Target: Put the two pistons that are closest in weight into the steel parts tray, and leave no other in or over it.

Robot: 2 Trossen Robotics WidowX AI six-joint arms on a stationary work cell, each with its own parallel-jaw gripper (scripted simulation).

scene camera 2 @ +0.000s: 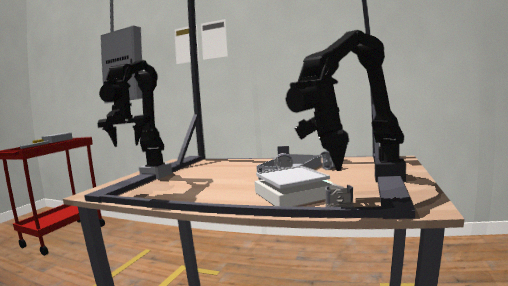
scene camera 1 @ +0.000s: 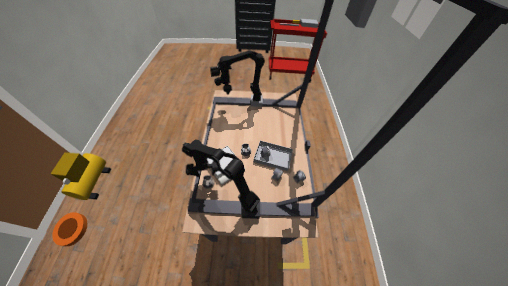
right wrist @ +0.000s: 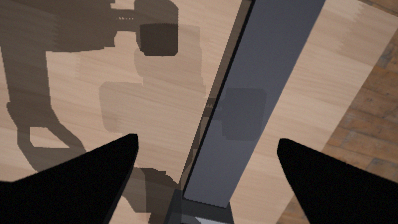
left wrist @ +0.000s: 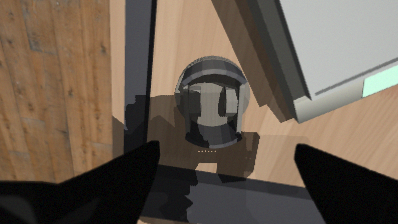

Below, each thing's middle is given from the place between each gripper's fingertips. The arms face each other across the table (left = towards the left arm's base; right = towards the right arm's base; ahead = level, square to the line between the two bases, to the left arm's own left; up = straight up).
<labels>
Now: left hand 80 mm past the scale plate (scene camera 2: pixel 286 177), 130 mm to the left of it and 80 mm above it. The rest, counted from my left hand: steel parts tray (scene camera 1: pixel 280 157): 410 mm behind, 220 mm to the right, 130 mm below; white scale (scene camera 2: pixel 296 195): 80 mm behind, 120 mm to the right, 100 mm below.
The scale plate is 40 mm behind my right hand, 560 mm to the left of it and 140 mm below it. Also, from my right hand: steel parts tray (370 mm behind, 480 mm to the left, 190 mm below); then white scale (50 mm behind, 570 mm to the left, 160 mm below).
</labels>
